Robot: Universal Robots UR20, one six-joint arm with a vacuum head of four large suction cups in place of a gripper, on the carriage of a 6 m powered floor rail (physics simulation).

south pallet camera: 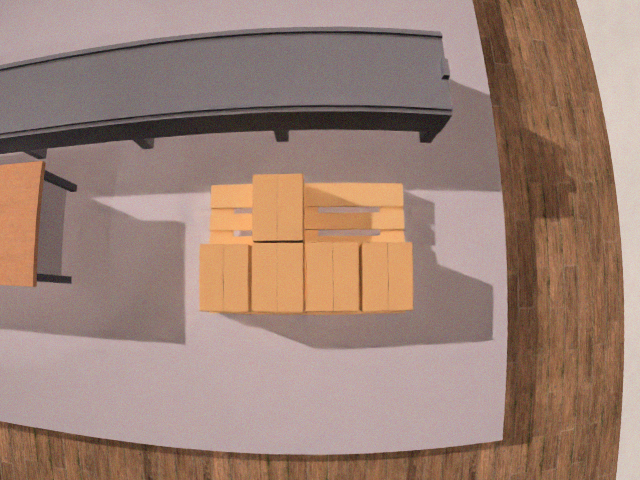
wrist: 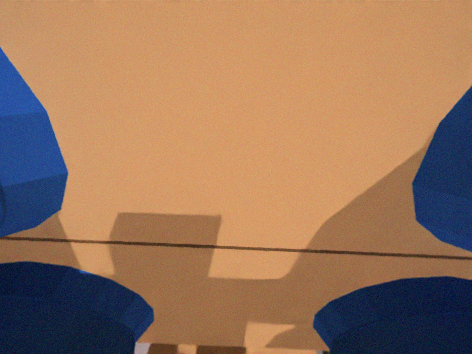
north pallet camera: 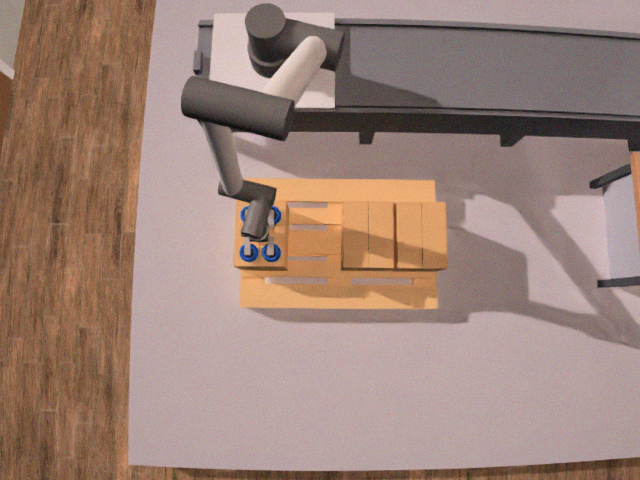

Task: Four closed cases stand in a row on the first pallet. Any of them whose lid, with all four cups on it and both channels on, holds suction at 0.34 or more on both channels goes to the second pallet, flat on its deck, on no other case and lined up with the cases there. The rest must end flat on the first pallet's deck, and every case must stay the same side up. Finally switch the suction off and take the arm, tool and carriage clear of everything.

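Pixels of known places: hand, tool point: [wrist: 236,220]; arm's base, link origin: [north pallet camera: 272,58].
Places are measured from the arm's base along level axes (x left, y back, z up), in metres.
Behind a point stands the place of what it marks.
In the north pallet camera, the first pallet [north pallet camera: 258,300] @[x -0.100, y -1.338, z -0.427 m] bears three closed cases: a left case [north pallet camera: 276,235] @[x 0.028, y -0.979, z -0.174 m] [wrist: 240,125] @[x -0.118, y -0.974, z -0.173 m] and two side by side at the right [north pallet camera: 356,232] @[x 0.474, y -0.960, z -0.177 m] [north pallet camera: 434,227] @[x 0.915, y -0.930, z -0.178 m]. A slatted gap separates them. My vacuum head [north pallet camera: 260,234] @[x -0.059, y -0.974, z -0.195 m] [wrist: 235,250] @[x -0.059, y -0.974, z -0.195 m] is over the left case, its four blue cups on or very near the lid. The case sits level in line with the others. Whether suction grips it cannot be seen. In the south pallet camera, the second pallet [south pallet camera: 227,196] @[x 5.098, y -0.702, z -0.426 m] holds a front row of closed cases [south pallet camera: 277,276] @[x 5.439, y -1.207, z -0.178 m] and one closed case [south pallet camera: 278,206] @[x 5.444, y -0.821, z -0.177 m] behind the row's second from left.
The carriage [north pallet camera: 227,51] @[x -0.257, y 0.050, z 0.000 m] stands at the left end of the floor rail [north pallet camera: 491,67] [south pallet camera: 258,72], which runs behind both pallets. A wooden table [north pallet camera: 636,206] @[x 2.100, y -0.816, z -0.070 m] [south pallet camera: 15,222] @[x 3.724, y -0.896, z -0.039 m] with dark legs stands between the pallets. The arm reaches across from the rail to the first pallet.
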